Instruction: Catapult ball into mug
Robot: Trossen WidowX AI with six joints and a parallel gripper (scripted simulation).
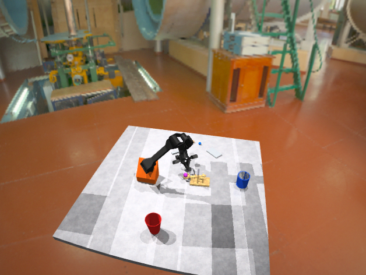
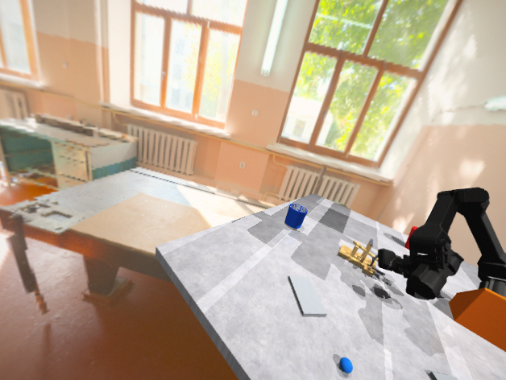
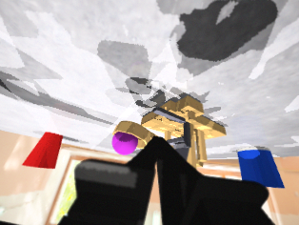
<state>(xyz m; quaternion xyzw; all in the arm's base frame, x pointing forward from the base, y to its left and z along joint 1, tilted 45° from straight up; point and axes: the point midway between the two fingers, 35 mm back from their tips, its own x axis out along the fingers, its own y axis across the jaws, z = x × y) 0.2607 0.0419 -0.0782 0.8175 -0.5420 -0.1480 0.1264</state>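
Now: the purple ball 50 mm to the right of my gripper tip and 10 mm behind it. The rest, counted from my gripper tip: blue mug 400 mm ahead, 40 mm below, 20 mm to the right; grey flat plate 320 mm to the left, 170 mm ahead, 60 mm below; wooden catapult 60 mm ahead, 30 mm to the right, 10 mm below.
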